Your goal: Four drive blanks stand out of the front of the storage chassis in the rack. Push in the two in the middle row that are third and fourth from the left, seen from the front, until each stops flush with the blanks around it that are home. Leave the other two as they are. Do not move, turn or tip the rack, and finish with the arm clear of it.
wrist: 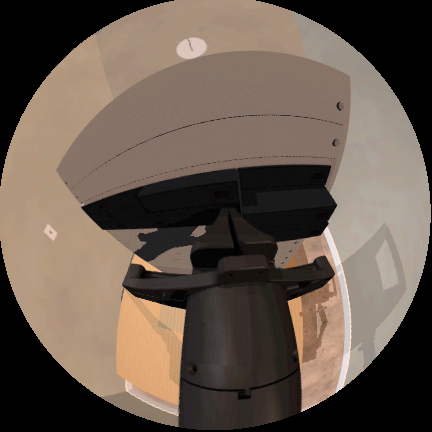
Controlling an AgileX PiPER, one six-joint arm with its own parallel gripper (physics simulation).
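The storage chassis [215, 100] shows its broad grey-brown top, with its dark front below, across the upper middle of the wrist view. One black drive blank [287, 197] stands out plainly at the right of the front. Another dark blank [175, 196] stands out left of the centre seam. The dark faces further left are too shadowed to tell apart. My gripper [226, 213] is shut, with no object seen between its fingers. Its tips are at the chassis front, by the seam between these two blanks; whether they touch is not clear. The fingers hide part of the lower front.
A wooden surface [145, 325] lies below, left of the wrist, and a mottled brown surface [320, 370] with a pale edge lies to the right. A round white disc [191, 48] is beyond the chassis. A small pale plate [50, 232] is at the far left. Shadows fall on the surfaces.
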